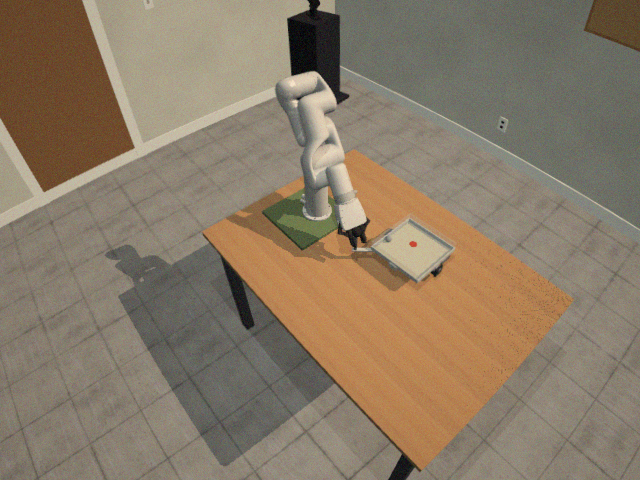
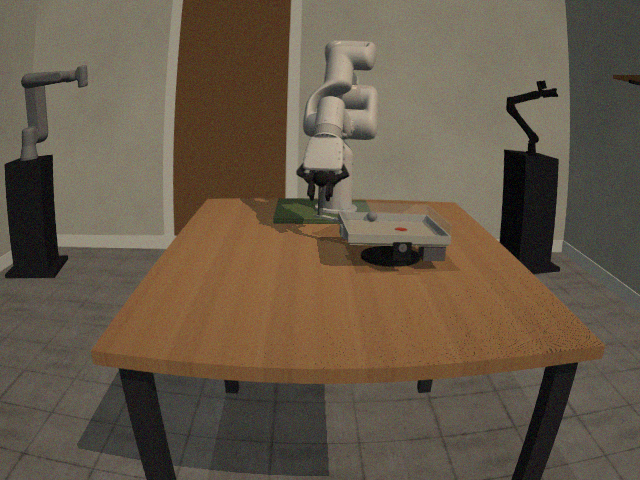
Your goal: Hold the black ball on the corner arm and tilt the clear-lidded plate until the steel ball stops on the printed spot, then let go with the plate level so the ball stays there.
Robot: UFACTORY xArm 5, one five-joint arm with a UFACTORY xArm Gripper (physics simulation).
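Note:
The plate [image 1: 436, 264] [image 2: 398, 240] has a pale floor, grey rims and a faintly visible clear lid. It stands raised over the table; its exact tilt is hard to judge. The steel ball [image 1: 388, 238] [image 2: 371, 217] lies inside near the rim on the robot's side, apart from the red printed spot [image 1: 413, 244] [image 2: 400, 228]. The corner arm [image 1: 362, 250] [image 2: 330, 217] sticks out from the plate's corner towards the robot, with a thin upright post. My gripper [image 1: 358, 241] [image 2: 320, 197] is shut on the black ball above this post; the dark fingers mostly hide the ball.
A black round base [image 2: 390, 256] and a grey block [image 2: 434, 253] are under the plate. The green mat [image 1: 303, 240] [image 2: 281, 214] lies under the robot's base. The wooden table [image 1: 392, 351] [image 2: 310, 310] extends in front. Black pedestals stand beyond it on the floor.

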